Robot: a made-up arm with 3 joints. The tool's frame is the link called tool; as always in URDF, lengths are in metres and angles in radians. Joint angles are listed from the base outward.
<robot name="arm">
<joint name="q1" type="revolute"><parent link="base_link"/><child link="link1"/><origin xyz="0 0 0.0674" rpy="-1.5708 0 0"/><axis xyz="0 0 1"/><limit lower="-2.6" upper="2.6"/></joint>
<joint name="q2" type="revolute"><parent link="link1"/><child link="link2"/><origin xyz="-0.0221 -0.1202 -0.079" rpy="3.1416 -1.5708 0"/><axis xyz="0 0 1"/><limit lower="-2.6" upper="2.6"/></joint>
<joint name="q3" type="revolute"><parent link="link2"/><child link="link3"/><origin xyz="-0.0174 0.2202 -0.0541" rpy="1.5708 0 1.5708"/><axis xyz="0 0 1"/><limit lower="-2.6" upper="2.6"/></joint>
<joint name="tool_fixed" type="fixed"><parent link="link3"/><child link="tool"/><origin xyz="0.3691 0.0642 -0.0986" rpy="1.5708 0 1.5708"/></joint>
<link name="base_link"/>
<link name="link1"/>
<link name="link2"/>
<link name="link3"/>
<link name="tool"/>
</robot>
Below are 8 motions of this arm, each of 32 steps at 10 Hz.
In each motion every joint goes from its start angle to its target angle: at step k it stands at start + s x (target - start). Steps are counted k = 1, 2, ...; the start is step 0. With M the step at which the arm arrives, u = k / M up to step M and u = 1 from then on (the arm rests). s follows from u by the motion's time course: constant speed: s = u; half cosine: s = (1 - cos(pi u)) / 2; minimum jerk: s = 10 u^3 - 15 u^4 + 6 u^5.
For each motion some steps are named. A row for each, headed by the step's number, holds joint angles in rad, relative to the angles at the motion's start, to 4 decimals.
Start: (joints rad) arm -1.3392 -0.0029 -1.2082
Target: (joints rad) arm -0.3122 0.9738 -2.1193
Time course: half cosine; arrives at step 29
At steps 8, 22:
8: 0.1811 0.1722 -0.1606
22: 0.8863 0.8429 -0.7863

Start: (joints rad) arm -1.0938 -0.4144 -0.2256
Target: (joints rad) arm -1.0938 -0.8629 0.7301
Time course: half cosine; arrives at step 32
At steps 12, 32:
12: 0.0000 -0.1384 0.2950
32: 0.0000 -0.4485 0.9557

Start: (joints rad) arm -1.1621 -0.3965 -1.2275
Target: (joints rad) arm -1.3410 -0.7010 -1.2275
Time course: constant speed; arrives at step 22
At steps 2, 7, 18, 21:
2: -0.0163 -0.0277 0.0000
7: -0.0569 -0.0969 0.0000
18: -0.1464 -0.2491 0.0000
21: -0.1708 -0.2907 0.0000

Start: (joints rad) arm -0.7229 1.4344 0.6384
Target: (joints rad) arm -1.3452 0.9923 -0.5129
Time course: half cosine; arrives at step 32
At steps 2, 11, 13, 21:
2: -0.0060 -0.0042 -0.0111
11: -0.1645 -0.1168 -0.3043
13: -0.2208 -0.1569 -0.4085
21: -0.4578 -0.3253 -0.8470

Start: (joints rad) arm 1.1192 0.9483 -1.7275
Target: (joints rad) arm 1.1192 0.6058 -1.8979
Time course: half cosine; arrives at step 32
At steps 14, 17, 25, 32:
14: 0.0000 -0.1378 -0.0686
17: 0.0000 -0.1880 -0.0936
25: 0.0000 -0.3036 -0.1511
32: 0.0000 -0.3425 -0.1704

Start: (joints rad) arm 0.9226 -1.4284 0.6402
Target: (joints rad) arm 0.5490 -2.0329 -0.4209
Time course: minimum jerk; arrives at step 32
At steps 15, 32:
15: -0.1650 -0.2669 -0.4685
32: -0.3736 -0.6045 -1.0611

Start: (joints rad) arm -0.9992 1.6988 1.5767
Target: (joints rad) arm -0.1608 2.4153 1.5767
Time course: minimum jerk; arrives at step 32
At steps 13, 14, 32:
13: 0.2752 0.2352 0.0000
14: 0.3220 0.2752 0.0000
32: 0.8384 0.7165 0.0000

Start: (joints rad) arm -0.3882 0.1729 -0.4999
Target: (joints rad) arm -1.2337 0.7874 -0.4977
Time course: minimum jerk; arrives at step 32
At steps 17, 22, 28, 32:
17: -0.4722 0.3432 0.0012
22: -0.6933 0.5039 0.0018
28: -0.8319 0.6046 0.0022
32: -0.8455 0.6145 0.0022

